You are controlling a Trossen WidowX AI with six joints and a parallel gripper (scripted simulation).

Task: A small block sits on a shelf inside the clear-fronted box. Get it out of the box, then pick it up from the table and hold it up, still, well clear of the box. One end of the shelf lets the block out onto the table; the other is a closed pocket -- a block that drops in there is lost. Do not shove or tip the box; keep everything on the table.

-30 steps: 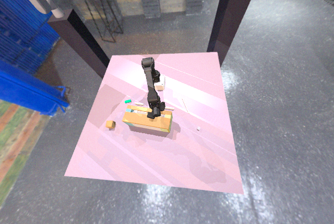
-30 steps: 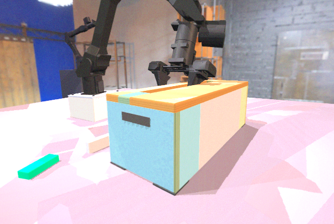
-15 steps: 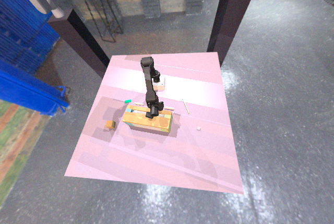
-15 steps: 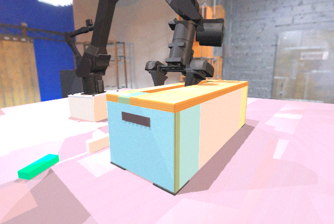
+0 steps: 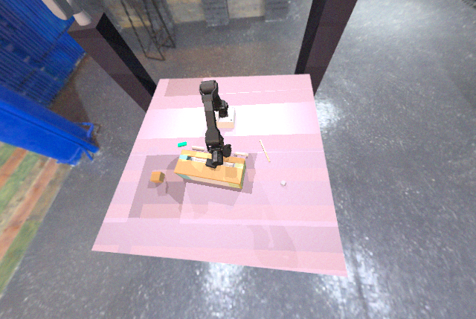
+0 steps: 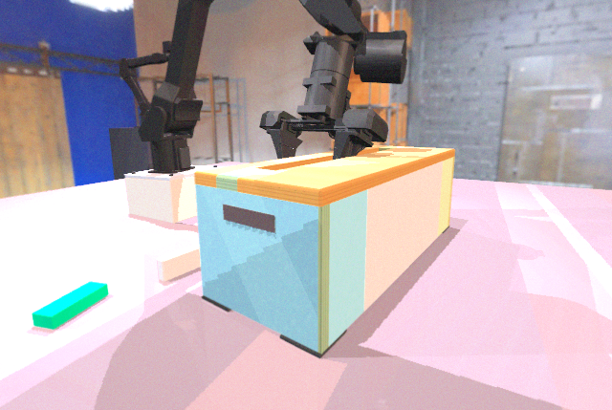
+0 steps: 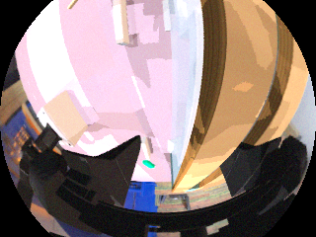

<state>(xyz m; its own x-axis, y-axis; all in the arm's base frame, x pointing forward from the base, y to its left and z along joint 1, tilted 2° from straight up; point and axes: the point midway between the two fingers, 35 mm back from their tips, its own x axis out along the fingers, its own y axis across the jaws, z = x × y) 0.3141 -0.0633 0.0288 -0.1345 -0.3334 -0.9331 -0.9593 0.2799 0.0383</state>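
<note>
Right now my gripper tip is 40 mm short of the box, 10 mm to the left of it and 30 mm above it. Round my gripper tip: green bar: 150 mm behind, 240 mm to the right, 80 mm below; thin stick: 30 mm behind, 320 mm to the left, 80 mm below; orange cube: 70 mm ahead, 370 mm to the right, 60 mm below.
</note>
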